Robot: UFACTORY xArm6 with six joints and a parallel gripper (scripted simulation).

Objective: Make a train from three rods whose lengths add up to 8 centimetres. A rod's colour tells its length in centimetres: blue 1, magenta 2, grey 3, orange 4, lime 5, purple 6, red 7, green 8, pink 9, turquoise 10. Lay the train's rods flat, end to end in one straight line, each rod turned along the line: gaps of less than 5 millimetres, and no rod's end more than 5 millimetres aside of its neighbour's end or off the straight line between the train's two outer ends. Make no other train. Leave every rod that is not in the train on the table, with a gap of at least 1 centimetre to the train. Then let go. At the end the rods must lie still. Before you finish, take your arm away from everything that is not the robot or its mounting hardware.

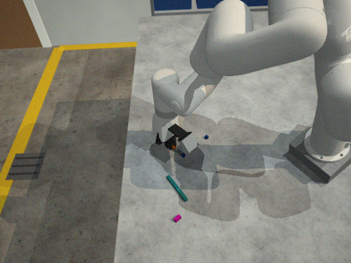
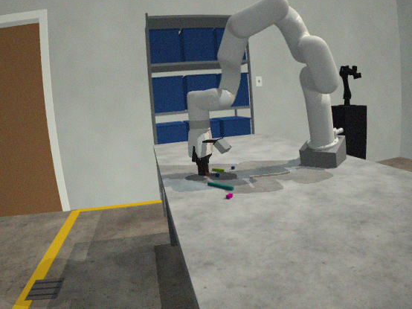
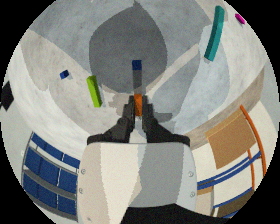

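My gripper is now 2 cm above the orange rod. Round my hand: turquoise rod (16 cm to the left, 3 cm behind, 2 cm below); grey rod (3 cm to the left, 3 cm behind, 2 cm below); lime rod (6 cm behind, 3 cm to the right, 2 cm below).
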